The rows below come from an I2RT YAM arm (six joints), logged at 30 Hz.
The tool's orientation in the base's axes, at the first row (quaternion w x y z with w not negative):
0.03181 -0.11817 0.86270 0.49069
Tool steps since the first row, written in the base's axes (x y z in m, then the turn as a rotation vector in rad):
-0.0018 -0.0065 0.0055 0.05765 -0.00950 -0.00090
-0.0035 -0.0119 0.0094 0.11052 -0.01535 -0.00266
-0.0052 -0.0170 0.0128 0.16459 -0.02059 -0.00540
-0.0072 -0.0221 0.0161 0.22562 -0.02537 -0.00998
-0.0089 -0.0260 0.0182 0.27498 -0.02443 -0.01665
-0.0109 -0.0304 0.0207 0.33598 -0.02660 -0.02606
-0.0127 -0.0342 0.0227 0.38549 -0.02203 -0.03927
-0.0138 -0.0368 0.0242 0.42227 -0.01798 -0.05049
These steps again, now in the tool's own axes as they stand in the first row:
0.0019 0.0018 -0.0083 -0.05413 -0.01897 -0.01117
0.0038 0.0029 -0.0148 -0.10410 -0.03575 -0.01849
0.0058 0.0036 -0.0208 -0.15518 -0.05333 -0.02485
0.0080 0.0044 -0.0268 -0.21278 -0.07386 -0.03030
0.0100 0.0046 -0.0311 -0.25968 -0.09060 -0.02907
0.0123 0.0050 -0.0360 -0.31687 -0.11391 -0.02979
0.0143 0.0053 -0.0402 -0.36343 -0.13439 -0.02208
0.0156 0.0055 -0.0431 -0.39789 -0.15047 -0.01508

